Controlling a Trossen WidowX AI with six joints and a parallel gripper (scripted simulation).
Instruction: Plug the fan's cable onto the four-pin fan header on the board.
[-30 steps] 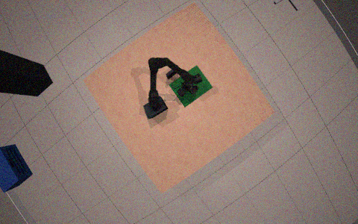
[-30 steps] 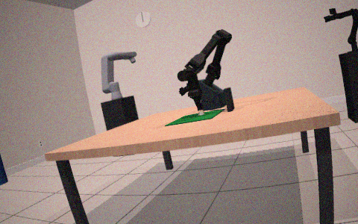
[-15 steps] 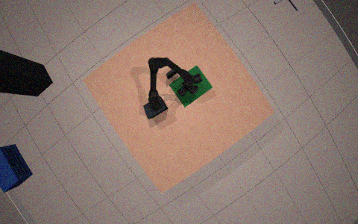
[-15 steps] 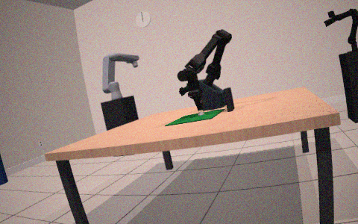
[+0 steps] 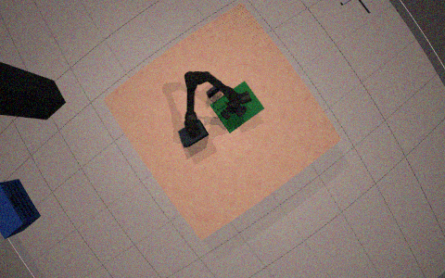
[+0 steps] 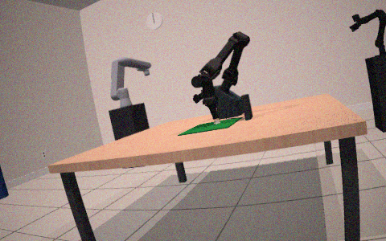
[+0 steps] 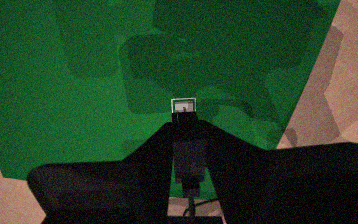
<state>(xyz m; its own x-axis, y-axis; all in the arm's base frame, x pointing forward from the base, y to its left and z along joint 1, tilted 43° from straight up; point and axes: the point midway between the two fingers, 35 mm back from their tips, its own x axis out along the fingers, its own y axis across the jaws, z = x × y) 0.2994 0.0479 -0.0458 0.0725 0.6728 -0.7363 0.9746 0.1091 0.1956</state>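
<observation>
My gripper tip is now 1 cm to the right of the black fan plug and 1 cm below it. Round my gripper tip: white fan header 4 cm below, 1 cm to the left; green board 5 cm below, 4 cm ahead.
</observation>
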